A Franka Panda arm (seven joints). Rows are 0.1 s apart.
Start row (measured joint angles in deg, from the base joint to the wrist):
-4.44 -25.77 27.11 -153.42 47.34 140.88 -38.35
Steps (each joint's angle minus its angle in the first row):
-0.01 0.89 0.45 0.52 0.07 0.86 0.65
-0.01 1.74 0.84 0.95 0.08 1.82 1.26
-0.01 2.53 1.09 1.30 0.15 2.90 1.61
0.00 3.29 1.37 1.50 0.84 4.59 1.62
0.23 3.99 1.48 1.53 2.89 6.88 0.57
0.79 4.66 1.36 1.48 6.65 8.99 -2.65
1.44 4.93 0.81 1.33 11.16 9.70 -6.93
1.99 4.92 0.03 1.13 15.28 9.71 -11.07
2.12 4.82 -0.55 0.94 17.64 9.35 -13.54
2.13 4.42 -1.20 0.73 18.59 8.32 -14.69
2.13 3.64 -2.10 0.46 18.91 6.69 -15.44
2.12 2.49 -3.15 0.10 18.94 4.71 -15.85
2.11 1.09 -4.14 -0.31 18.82 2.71 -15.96
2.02 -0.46 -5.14 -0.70 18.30 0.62 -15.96
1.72 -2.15 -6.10 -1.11 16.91 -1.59 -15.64
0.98 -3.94 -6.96 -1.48 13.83 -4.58 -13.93
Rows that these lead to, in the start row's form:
-4.45 -24.88 27.56 -152.90 47.41 141.74 -37.70
-4.45 -24.03 27.95 -152.47 47.42 142.70 -37.09
-4.45 -23.24 28.20 -152.12 47.49 143.78 -36.74
-4.44 -22.48 28.48 -151.92 48.18 145.47 -36.73
-4.21 -21.78 28.59 -151.89 50.23 147.76 -37.78
-3.65 -21.11 28.47 -151.94 53.99 149.87 -41.00
-3.00 -20.84 27.92 -152.09 58.50 150.58 -45.28
-2.45 -20.85 27.14 -152.29 62.62 150.59 -49.42
-2.32 -20.95 26.56 -152.48 64.98 150.23 -51.89
-2.31 -21.35 25.91 -152.69 65.93 149.20 -53.04
-2.31 -22.13 25.01 -152.96 66.25 147.57 -53.79
-2.32 -23.28 23.96 -153.32 66.28 145.59 -54.20
-2.33 -24.68 22.97 -153.73 66.16 143.59 -54.31
-2.42 -26.23 21.97 -154.12 65.64 141.50 -54.31
-2.72 -27.92 21.01 -154.53 64.25 139.29 -53.99
-3.46 -29.71 20.15 -154.90 61.17 136.30 -52.28

